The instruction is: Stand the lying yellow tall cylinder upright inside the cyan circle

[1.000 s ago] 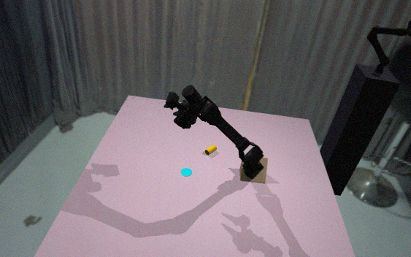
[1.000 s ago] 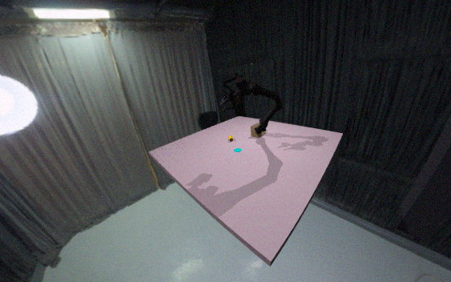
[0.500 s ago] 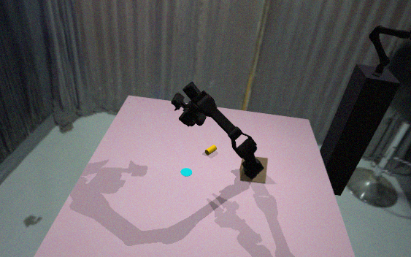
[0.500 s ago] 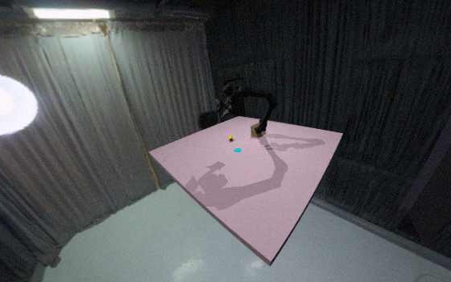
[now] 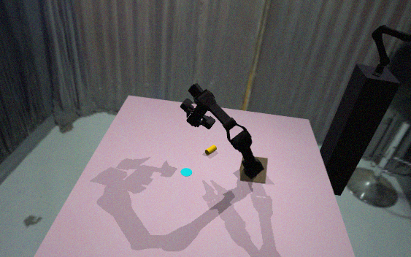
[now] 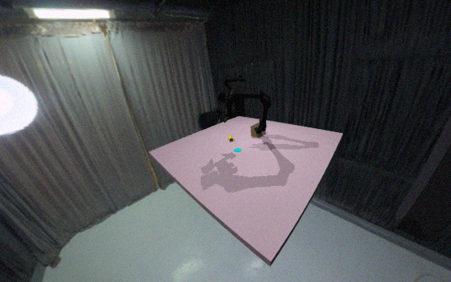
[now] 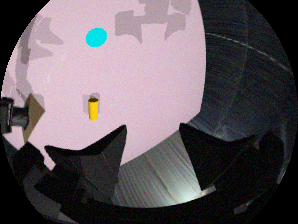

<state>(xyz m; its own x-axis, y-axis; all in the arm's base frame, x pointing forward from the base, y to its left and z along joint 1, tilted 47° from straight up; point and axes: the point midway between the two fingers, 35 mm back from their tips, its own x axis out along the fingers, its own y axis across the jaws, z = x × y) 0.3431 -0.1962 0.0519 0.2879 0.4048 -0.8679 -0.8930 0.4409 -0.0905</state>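
The yellow tall cylinder is 12 cm behind my gripper tip, 4 cm to the right of it and 20 cm below it. Also, from my gripper tip: cyan circle 1 cm behind, 16 cm to the left, 22 cm below.
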